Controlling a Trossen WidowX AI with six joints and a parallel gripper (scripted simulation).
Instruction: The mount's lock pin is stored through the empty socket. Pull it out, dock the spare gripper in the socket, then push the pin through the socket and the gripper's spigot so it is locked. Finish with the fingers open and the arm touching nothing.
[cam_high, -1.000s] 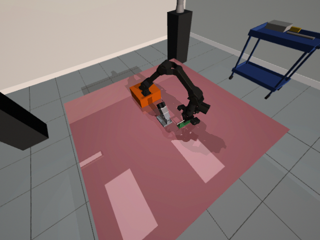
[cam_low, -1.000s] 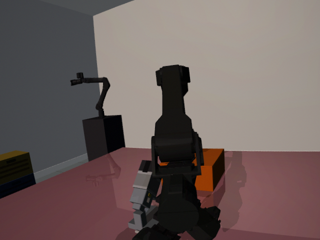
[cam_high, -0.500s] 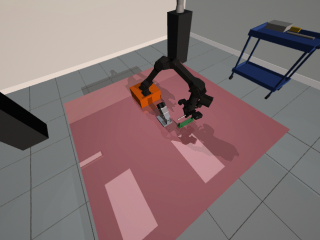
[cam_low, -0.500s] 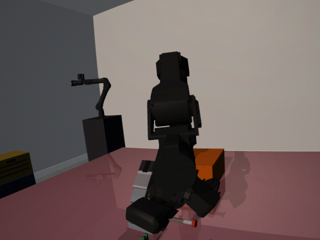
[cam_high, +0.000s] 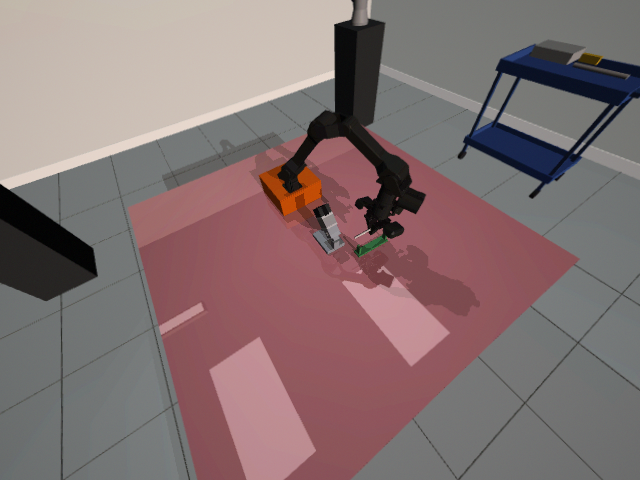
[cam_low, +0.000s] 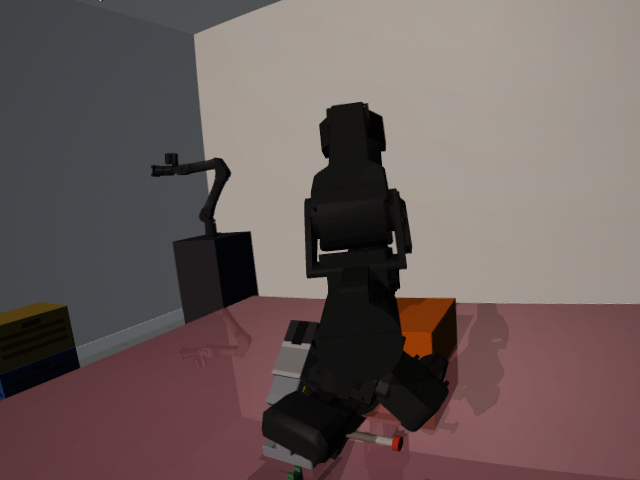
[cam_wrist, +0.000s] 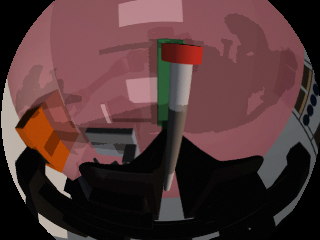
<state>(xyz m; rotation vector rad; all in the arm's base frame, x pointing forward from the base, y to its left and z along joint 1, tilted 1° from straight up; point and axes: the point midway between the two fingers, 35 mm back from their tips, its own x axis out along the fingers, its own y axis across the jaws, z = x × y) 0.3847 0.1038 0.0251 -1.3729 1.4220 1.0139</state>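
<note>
The green tray lies 5 cm below my gripper tip and 1 cm to the left of it. From my gripper tip the other things lie so: grey mount: 10 cm to the right, 10 cm behind, 2 cm below; spare gripper: 12 cm behind, 10 cm to the right, 4 cm above.
</note>
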